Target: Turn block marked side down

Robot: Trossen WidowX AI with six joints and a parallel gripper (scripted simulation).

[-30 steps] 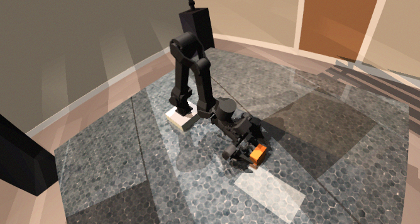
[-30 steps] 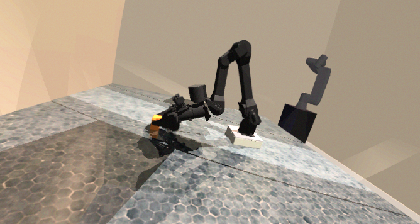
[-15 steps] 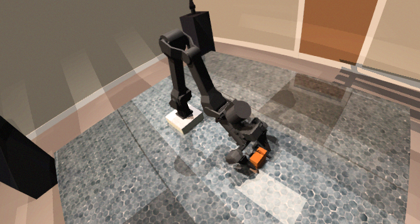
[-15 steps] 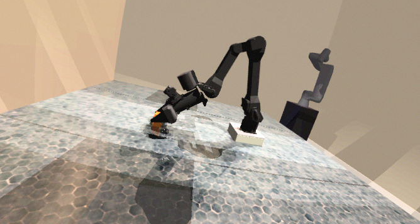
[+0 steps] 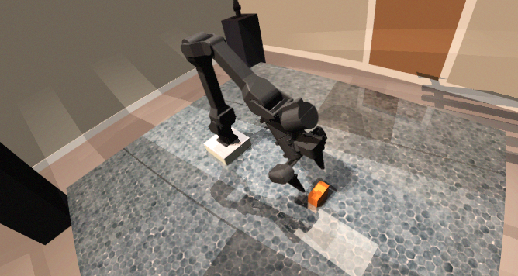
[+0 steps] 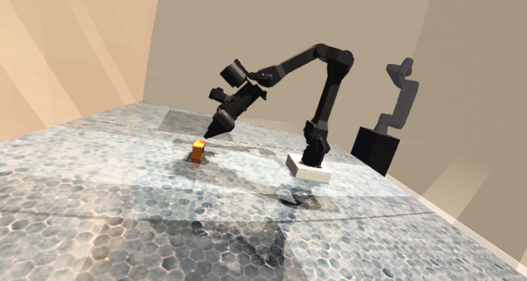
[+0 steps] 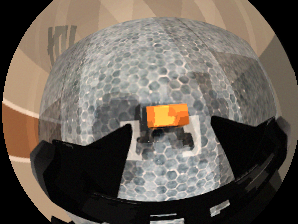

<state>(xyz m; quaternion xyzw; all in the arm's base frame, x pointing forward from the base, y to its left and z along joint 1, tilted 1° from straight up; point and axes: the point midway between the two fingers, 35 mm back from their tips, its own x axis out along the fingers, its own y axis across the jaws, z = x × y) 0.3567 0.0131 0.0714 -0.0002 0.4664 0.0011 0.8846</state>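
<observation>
Right now the orange block is 6 cm below my gripper tip and 1 cm ahead of it.
</observation>
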